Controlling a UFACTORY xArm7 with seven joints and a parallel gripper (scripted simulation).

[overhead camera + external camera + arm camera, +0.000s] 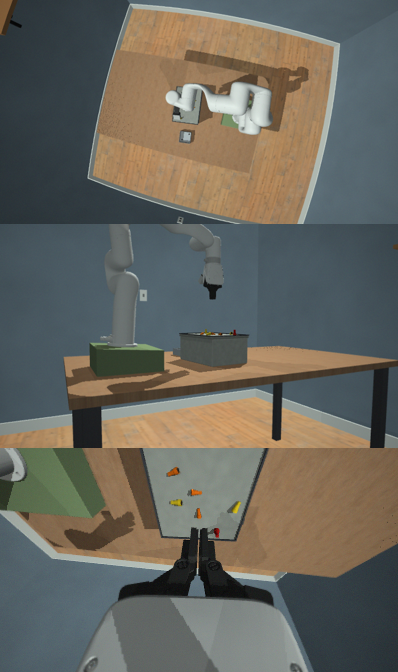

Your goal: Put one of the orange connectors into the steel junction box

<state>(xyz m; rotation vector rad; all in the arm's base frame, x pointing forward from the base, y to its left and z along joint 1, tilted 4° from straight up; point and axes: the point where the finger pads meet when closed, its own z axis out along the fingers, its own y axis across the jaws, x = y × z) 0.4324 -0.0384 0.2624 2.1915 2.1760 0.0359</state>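
Now: hand 330 mm above the steel junction box and 290 mm to the right of it. Round my hand: yellow connector 190 mm below, 120 mm to the left, 40 mm ahead; then grey tool case 230 mm below.
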